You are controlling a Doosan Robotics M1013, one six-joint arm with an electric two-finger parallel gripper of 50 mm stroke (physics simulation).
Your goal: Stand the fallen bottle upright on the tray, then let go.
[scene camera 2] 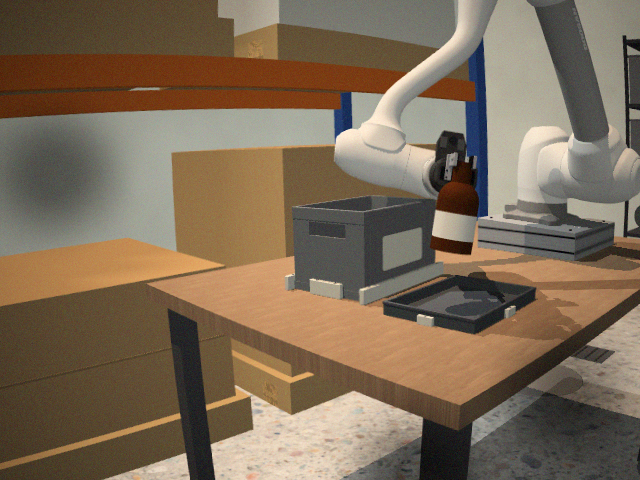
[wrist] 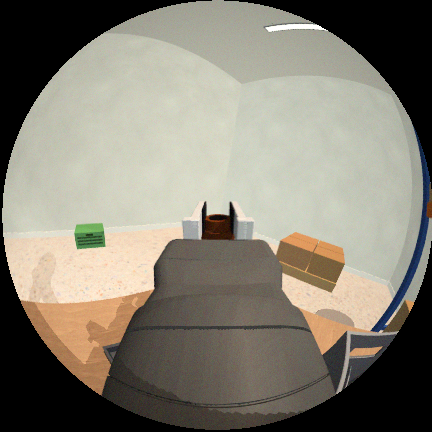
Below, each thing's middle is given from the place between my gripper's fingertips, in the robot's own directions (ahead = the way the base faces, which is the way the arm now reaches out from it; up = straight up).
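I see where my gripper is: 10 mm short of the brown bottle point(scene camera 2: 455, 219), 20 mm to the left of it, and, as I look at the bottle again, 80 mm above it.
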